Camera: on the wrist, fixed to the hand. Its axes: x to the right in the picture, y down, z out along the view.
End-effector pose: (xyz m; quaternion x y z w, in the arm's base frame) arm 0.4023 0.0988 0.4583 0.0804 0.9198 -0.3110 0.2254
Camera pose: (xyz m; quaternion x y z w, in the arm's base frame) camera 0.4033 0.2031 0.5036 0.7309 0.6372 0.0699 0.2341
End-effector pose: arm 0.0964 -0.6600 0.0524 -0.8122 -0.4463 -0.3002 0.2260
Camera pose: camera 0.1110 -0.7621 0.1002 -0.8436 0.3461 -0.2255 0.3430
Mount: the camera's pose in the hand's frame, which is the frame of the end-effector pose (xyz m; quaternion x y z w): -0.0211 0.0588 -0.0950 -0.1166 0.1612 0.7096 0.6759
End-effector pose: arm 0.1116 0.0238 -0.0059 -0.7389 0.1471 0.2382 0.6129
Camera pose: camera 0.0802 -0.0826 -0.0310 -0.5049 0.6948 0.4940 0.1354
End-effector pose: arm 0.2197 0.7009 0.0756 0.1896 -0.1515 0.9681 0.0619
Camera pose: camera 0.1956 0.6740 -0.0322 0.1426 0.3399 -0.7112 0.5986
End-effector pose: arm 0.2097 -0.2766 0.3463 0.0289 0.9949 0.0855 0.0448
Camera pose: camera 0.2247 -0.2360 0.4515 -0.7065 -0.6492 -0.2103 0.1874
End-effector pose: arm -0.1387 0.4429 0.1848 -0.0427 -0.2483 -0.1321 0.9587
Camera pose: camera -0.0962 0.4903 0.0906 -0.2955 0.0324 0.5552 0.7768
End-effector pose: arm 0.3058 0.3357 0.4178 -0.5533 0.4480 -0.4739 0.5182
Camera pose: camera 0.2084 0.3388 0.3591 -0.0401 0.8343 0.0105 0.5498
